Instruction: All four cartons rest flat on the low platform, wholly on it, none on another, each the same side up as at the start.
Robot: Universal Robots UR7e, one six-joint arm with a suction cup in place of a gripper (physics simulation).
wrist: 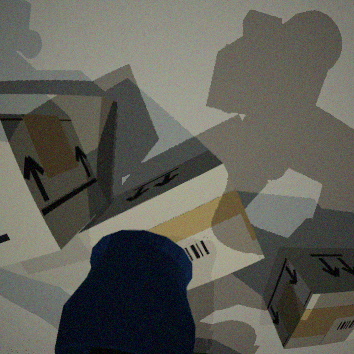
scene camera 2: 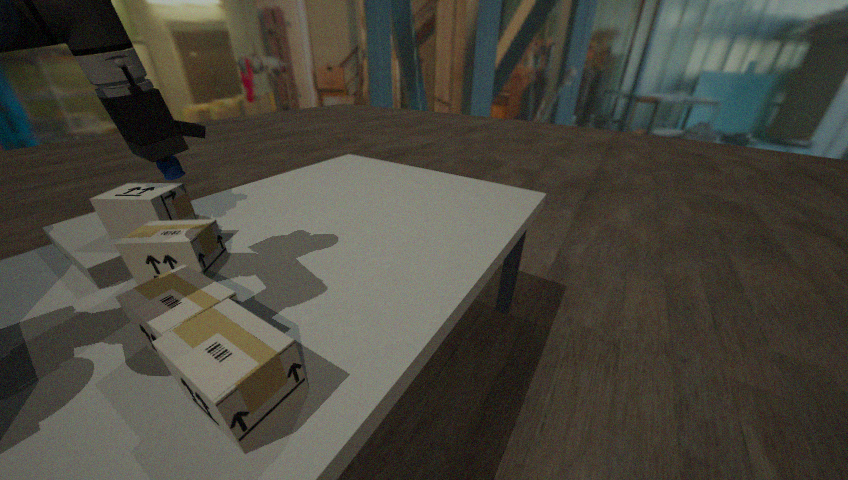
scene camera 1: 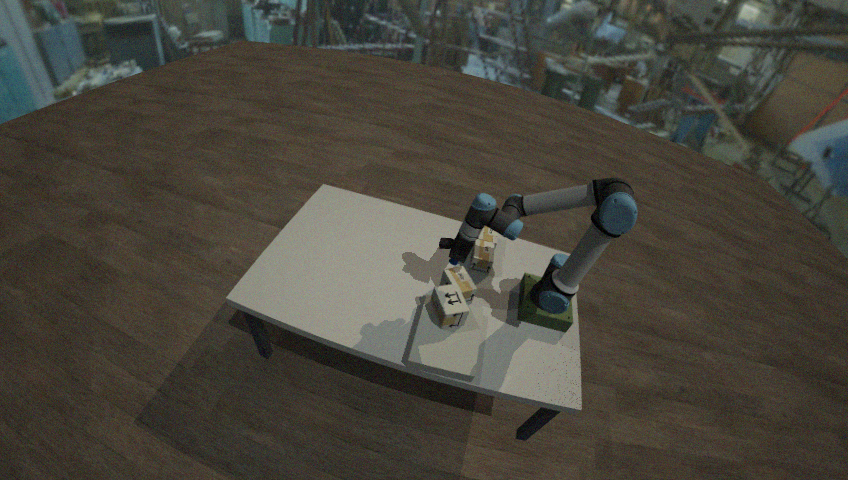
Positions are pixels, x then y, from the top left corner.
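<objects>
Carrying nothing, the suction cup (wrist: 135, 288) is 30 cm from the middle of a low grey platform (scene camera 1: 452, 352).
</objects>
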